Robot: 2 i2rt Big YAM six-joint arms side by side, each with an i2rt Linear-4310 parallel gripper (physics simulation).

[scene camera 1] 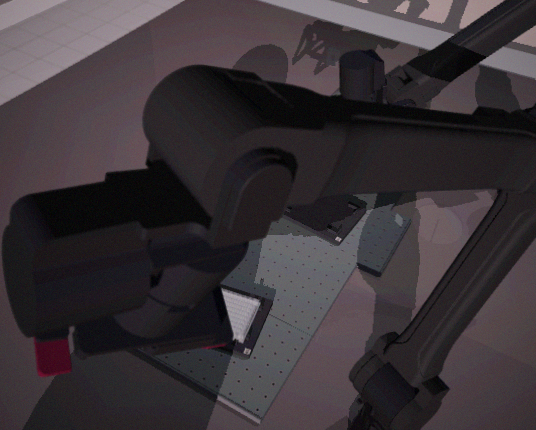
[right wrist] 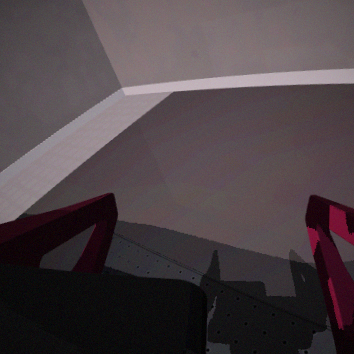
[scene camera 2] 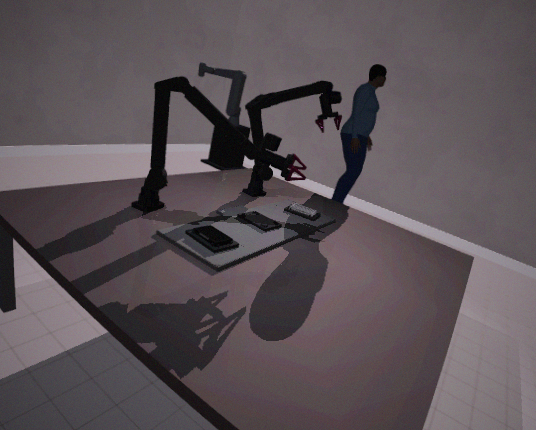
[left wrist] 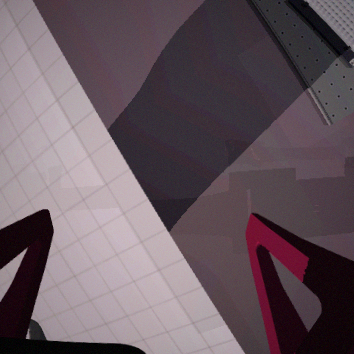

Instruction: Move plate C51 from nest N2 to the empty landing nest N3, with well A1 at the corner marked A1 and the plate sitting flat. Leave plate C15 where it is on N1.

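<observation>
A white well plate [scene camera 1: 242,311] [scene camera 2: 301,209] [left wrist: 342,12] sits in a dark nest [scene camera 1: 264,312] [scene camera 2: 315,218] at the board's right end in scene camera 2. A flat dark nest [scene camera 1: 338,241] [scene camera 2: 260,220] at the middle shows no raised plate. A black plate [scene camera 2: 212,234] sits in the left nest [scene camera 2: 231,246]. Plate and nest labels and A1 marks are unreadable. My left gripper [scene camera 1: 133,357] [scene camera 2: 329,127] [left wrist: 150,222] is open and empty, pointing down high beyond the white plate's end. My right gripper [scene camera 2: 304,172] [right wrist: 208,205] is open and empty, raised behind the board, fingers pointing sideways.
The perforated board [scene camera 1: 295,270] [scene camera 2: 175,237] [right wrist: 240,314] lies on the table [scene camera 2: 380,310]. A small slab [scene camera 1: 382,245] lies beside it. My left arm covers much of scene camera 1. A person [scene camera 2: 367,110] stands behind the table, and a grey arm [scene camera 2: 235,95] rises at the back.
</observation>
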